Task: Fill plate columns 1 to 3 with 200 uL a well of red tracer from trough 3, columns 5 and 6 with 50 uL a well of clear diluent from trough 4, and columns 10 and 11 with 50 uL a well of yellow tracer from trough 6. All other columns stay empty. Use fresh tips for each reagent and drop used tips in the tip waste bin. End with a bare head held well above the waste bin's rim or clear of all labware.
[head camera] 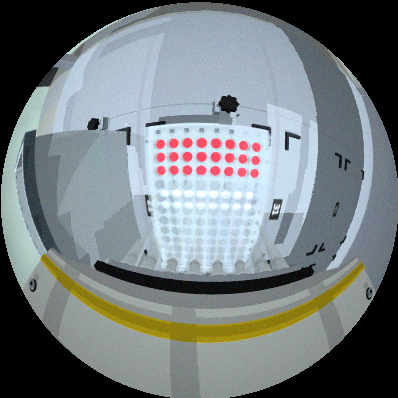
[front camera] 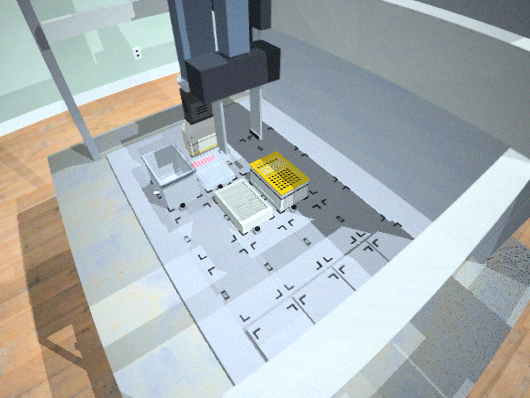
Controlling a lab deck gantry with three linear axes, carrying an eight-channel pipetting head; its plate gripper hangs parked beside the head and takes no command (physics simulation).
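The pipetting head (front camera: 200, 134) (head camera: 200, 305) is low over the far part of the clear well plate (front camera: 218, 178) (head camera: 151, 137). In the head view columns 1 to 3 are red, column 4 looks empty, and columns 5 and 6 show pale white wells. Columns beyond look empty; the last ones are partly hidden by the channels. I cannot tell whether tips are on the channels. The plate gripper (front camera: 241, 143) hangs beside the head, fingers apart with nothing between them. The cream trough block (front camera: 260, 222) stands in front of the plate; its liquids do not show. The yellow-topped tip rack (front camera: 282, 192) holds pale tips in part.
The grey, open-topped waste bin (front camera: 183, 192) stands left of the plate in the front view, its rim above the plate's height. It also rises at the left in the head view. A dark gantry block (front camera: 220, 75) is above the plate gripper.
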